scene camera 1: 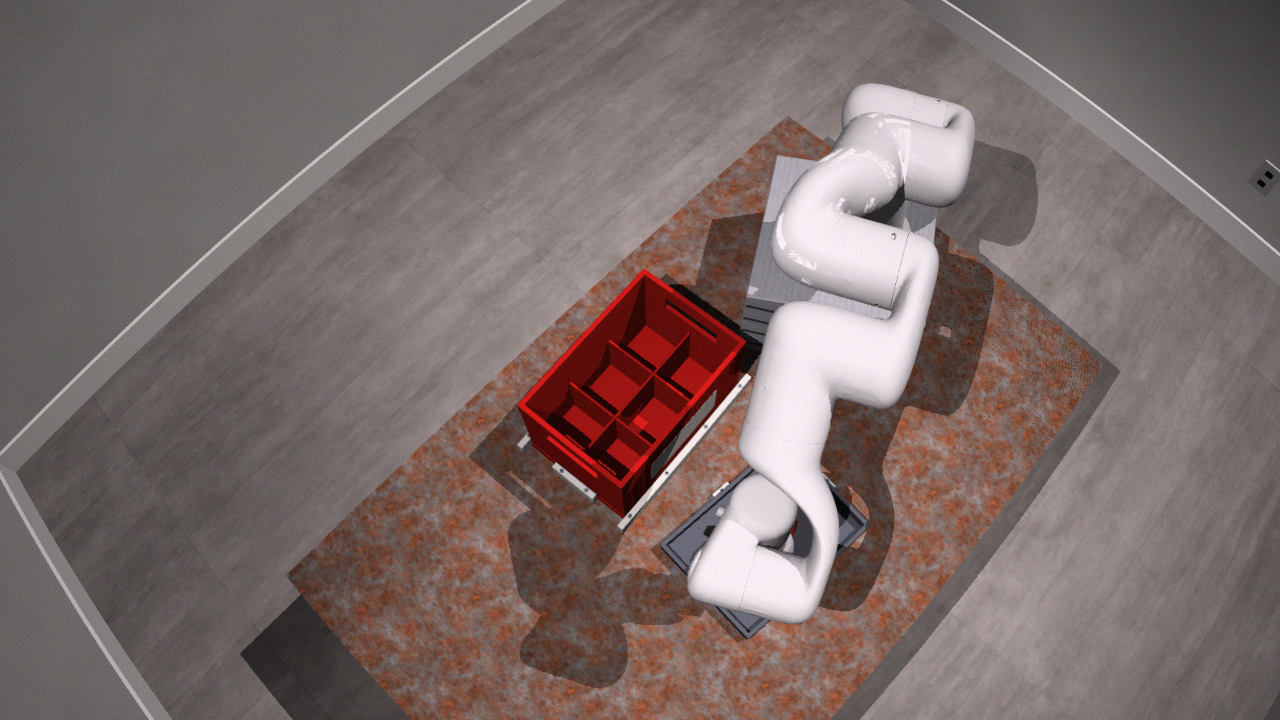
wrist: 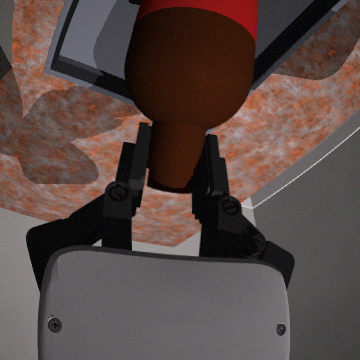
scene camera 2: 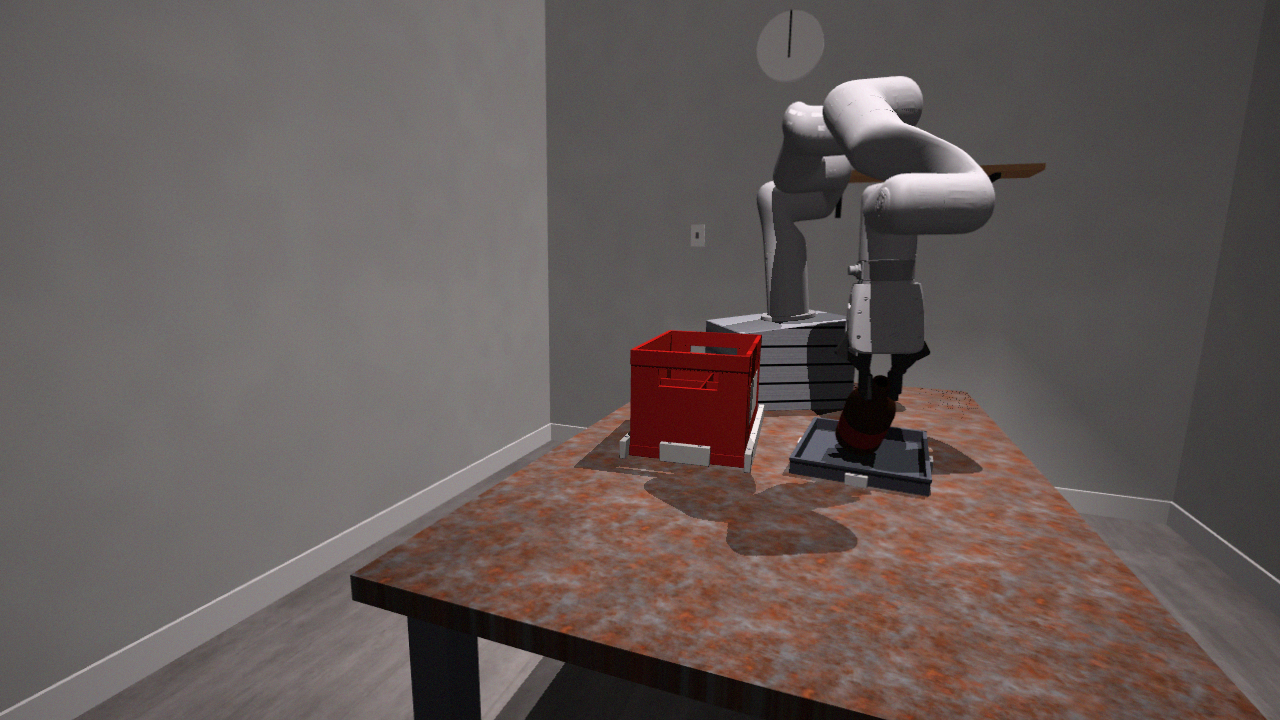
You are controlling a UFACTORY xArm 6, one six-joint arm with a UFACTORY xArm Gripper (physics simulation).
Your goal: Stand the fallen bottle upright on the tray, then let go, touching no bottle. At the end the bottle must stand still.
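Frame: origin at the arm's base, x up, y back, z right, level; millimetres.
Where they show: gripper, fingertip midpoint: (wrist: 173, 143) (scene camera 2: 879, 398); arm's base, origin of the base link: (scene camera 2: 788, 317).
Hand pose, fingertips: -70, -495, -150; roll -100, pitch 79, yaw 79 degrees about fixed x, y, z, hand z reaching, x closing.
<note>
Each offset is from my fingertips to the top centre of the thing, as dx, dy, dz. "spot": to the spot under its first point. Level surfaces: height alone.
The brown bottle (scene camera 2: 866, 417) (wrist: 190, 65) with a red label is tilted over the tray @[-92, +73, +8] (scene camera 1: 687, 540) (scene camera 2: 895, 484) (wrist: 75, 45), its neck up and leaning to the right in the second scene view. Its base is low, near the tray floor; I cannot tell whether it touches. My gripper (scene camera 2: 880, 390) (wrist: 173, 143) is shut on the bottle's neck, one finger on each side, with the cap end between the fingers. In the first scene view the arm hides the gripper and nearly all of the bottle.
A red crate @[+58, +99, +283] (scene camera 1: 613, 492) (scene camera 2: 689, 420) with empty compartments stands beside the tray, with white strips @[spot: -88, +95, +184] (scene camera 1: 684, 452) along its base. A grey ribbed pedestal (scene camera 1: 762, 277) (scene camera 2: 787, 367) carries the arm behind them. All stand on the rust-patterned table @[dx -118] (scene camera 1: 447, 573) (scene camera 2: 805, 608).
</note>
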